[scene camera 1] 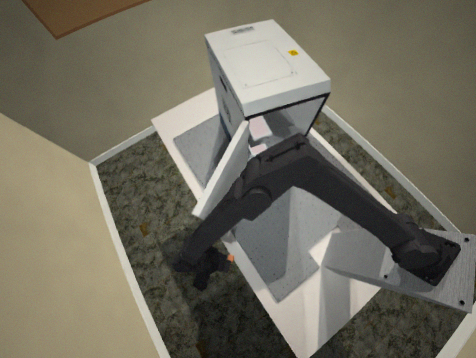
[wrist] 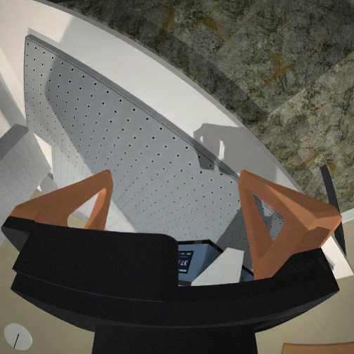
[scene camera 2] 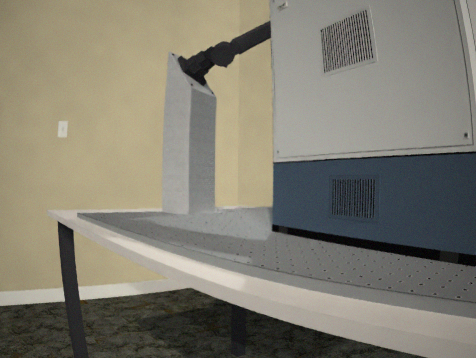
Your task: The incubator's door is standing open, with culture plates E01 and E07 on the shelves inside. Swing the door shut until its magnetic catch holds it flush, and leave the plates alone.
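Pixels of known places: gripper, fingertip midpoint: (scene camera 1: 224, 253); arm's base, origin of the base link: (scene camera 1: 428, 257) (scene camera 2: 190, 71).
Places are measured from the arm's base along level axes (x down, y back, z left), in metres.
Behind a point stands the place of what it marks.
The white incubator (scene camera 1: 287, 60) {y -0.732, x -0.077, z -0.041 m} (scene camera 2: 310, 115) {y -0.677, x 0.260, z -0.122 m} stands on the table; its blue front panel with a display (wrist: 197, 255) shows in the wrist view. Its door (scene camera 1: 225, 167) {y -0.484, x -0.034, z 0.346 m} stands wide open towards the lower left in scene camera 1. A pale panel, apparently the door (wrist: 224, 267), shows between the finger bases in the wrist view. Two pinkish culture plates (scene camera 1: 259, 127) {y -0.665, x 0.139, z 0.102 m} (scene camera 1: 257, 149) {y -0.643, x 0.281, z 0.115 m} lie inside on the shelves; their labels are unreadable. My gripper (scene camera 1: 217, 271) (wrist: 175, 176) is open and empty, beyond the door's free end in scene camera 1, apart from the door. The arm hides part of the door and opening.
My forearm (scene camera 1: 217, 225) {y -0.346, x -0.079, z 0.433 m} passes across the door's lower part in scene camera 1. The arm's grey pedestal (scene camera 1: 360, 255) {y -0.030, x 0.194, z 0.055 m} (scene camera 2: 189, 150) {y -0.087, x 0.283, z -0.037 m} (wrist: 20, 160) stands at the table's other end. A perforated grey plate (scene camera 1: 267, 250) {y -0.195, x 0.472, z 0.314 m} (scene camera 2: 300, 262) {y -0.811, x 0.472, z -0.276 m} (wrist: 120, 130) covers much of the table.
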